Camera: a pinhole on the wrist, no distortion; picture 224 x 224 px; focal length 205.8 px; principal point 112.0 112.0 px. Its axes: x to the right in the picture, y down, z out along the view. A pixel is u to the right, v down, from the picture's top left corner.
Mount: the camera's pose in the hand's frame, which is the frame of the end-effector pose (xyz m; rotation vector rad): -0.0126 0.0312 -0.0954 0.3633 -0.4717 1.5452
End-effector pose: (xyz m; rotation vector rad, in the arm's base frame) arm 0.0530 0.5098 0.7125 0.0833 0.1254 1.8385
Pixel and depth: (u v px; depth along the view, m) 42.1 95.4 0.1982
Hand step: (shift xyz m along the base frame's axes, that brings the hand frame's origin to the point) 0.1287 0.0291 0.0253
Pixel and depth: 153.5 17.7 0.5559
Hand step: 0.1494 0.2565 0.4314
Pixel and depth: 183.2 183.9 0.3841
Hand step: 0.1291 -0.1428 0.2854
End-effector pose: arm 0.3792 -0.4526 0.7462 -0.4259 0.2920 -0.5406
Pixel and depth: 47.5 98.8 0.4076
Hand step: -0.0574 -0.1570 0.3011
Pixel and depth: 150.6 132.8 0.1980
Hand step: -0.0191 0.0254 0.1048
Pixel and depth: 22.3 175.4 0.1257
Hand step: -0.0880 -0.0357 0.0303
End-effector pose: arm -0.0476 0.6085 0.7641 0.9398 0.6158 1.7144
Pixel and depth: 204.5 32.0 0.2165
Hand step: 0.1094 0.0442 0.1018
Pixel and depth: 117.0 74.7 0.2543
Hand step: 0.1545 0.0418 0.0062
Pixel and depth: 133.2 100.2 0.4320
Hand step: 0.3316 0.0222 0.0480
